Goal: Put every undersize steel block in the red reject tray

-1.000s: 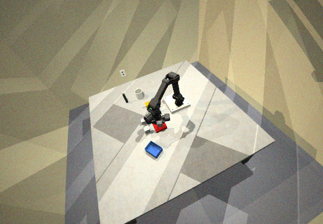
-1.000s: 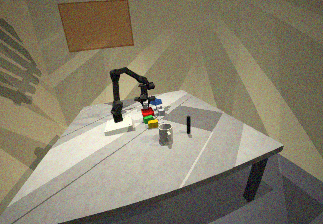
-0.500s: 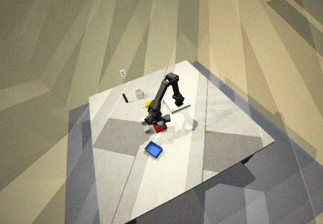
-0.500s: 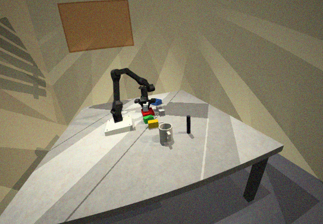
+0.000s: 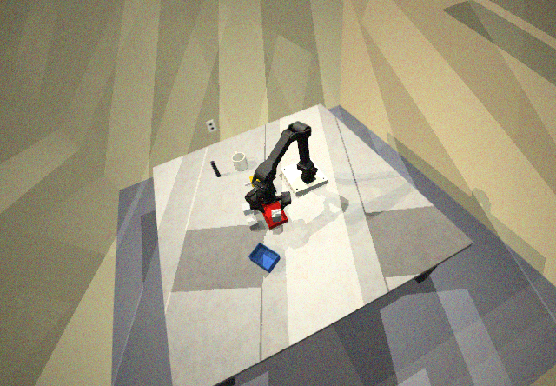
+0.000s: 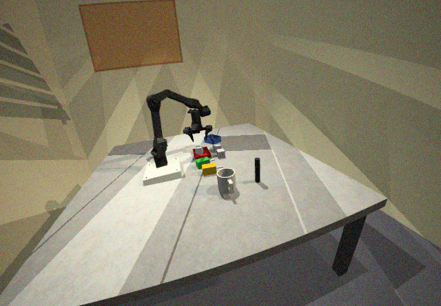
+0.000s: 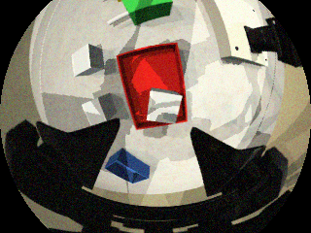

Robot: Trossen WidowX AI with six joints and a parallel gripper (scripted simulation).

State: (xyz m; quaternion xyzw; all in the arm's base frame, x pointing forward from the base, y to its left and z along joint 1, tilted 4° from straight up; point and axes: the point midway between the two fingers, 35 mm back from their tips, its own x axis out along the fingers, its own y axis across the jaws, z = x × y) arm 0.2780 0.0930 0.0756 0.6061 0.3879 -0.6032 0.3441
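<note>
The red reject tray is 80 mm below my gripper tip, 30 mm to the right of it and 10 mm behind it. The rest, counted from my gripper tip: green GO gauge: 190 mm to the right, 60 mm below, 20 mm behind; then blue tray: 150 mm to the left, 150 mm ahead, 70 mm below; then steel block: 140 mm to the right, 90 mm ahead, 60 mm below.
</note>
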